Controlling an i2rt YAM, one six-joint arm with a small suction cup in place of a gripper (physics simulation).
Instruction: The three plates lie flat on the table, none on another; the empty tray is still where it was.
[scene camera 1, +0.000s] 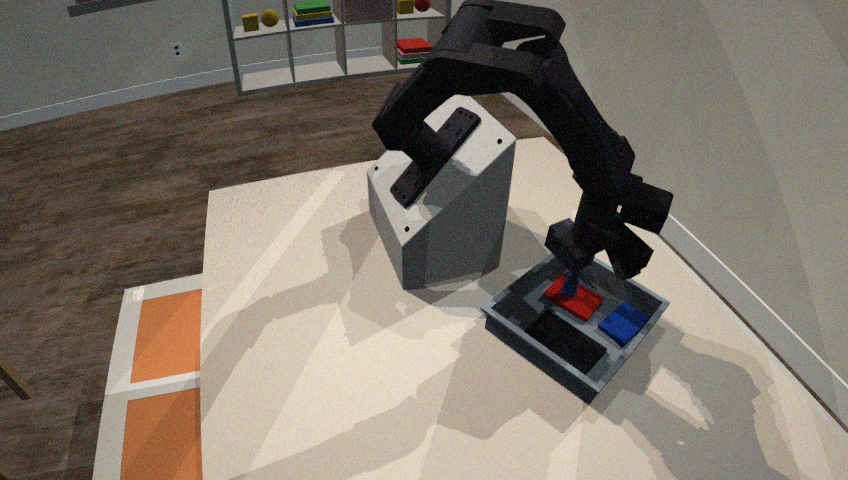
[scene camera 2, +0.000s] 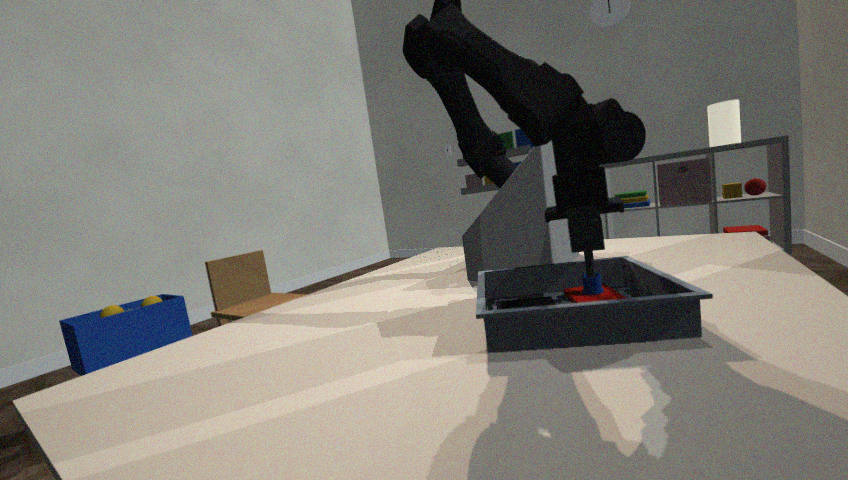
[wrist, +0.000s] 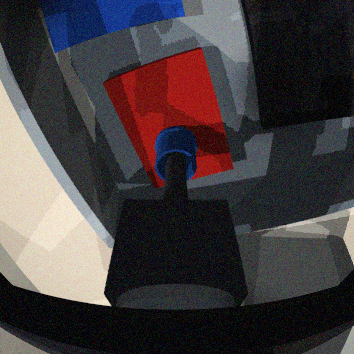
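Where they show: hand, tool point: (scene camera 1: 567, 294) (scene camera 2: 594, 297) (wrist: 175, 138); arm's base, link origin: (scene camera 1: 436, 156) (scene camera 2: 518, 186).
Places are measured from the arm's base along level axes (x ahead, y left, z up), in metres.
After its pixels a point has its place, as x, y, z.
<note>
A grey tray (scene camera 1: 534, 350) @(0.334, -0.004, -0.157) (scene camera 2: 594, 328) @(0.408, 0.143, -0.168) (wrist: 46, 154) @(0.263, 0.218, -0.138) stands on the table at the right, in front of the arm's base. Three flat plates lie in it. The red plate (scene camera 1: 585, 305) @(0.289, 0.145, -0.175) (scene camera 2: 611, 293) @(0.259, 0.165, -0.174) (wrist: 182, 91) @(0.287, 0.137, -0.175) is at the back. The blue plate (scene camera 1: 620, 325) @(0.356, 0.171, -0.175) (wrist: 105, 17) @(0.335, 0.183, -0.175) is to the right. The black plate (scene camera 1: 564, 341) @(0.334, 0.061, -0.175) (wrist: 302, 63) @(0.316, 0.062, -0.175) is at the front. My blue suction cup (scene camera 1: 570, 290) (scene camera 2: 592, 281) (wrist: 174, 147) presses down on the near end of the red plate, inside the tray.
The arm's grey pedestal (scene camera 1: 451, 227) @(0.112, -0.029, -0.069) (scene camera 2: 510, 238) @(0.115, -0.005, -0.101) stands just left of the tray. The room wall runs close along the table's right edge. A shelf unit (scene camera 2: 778, 179) with coloured blocks stands behind. Orange floor mats (scene camera 1: 167, 334) lie left of the table.
</note>
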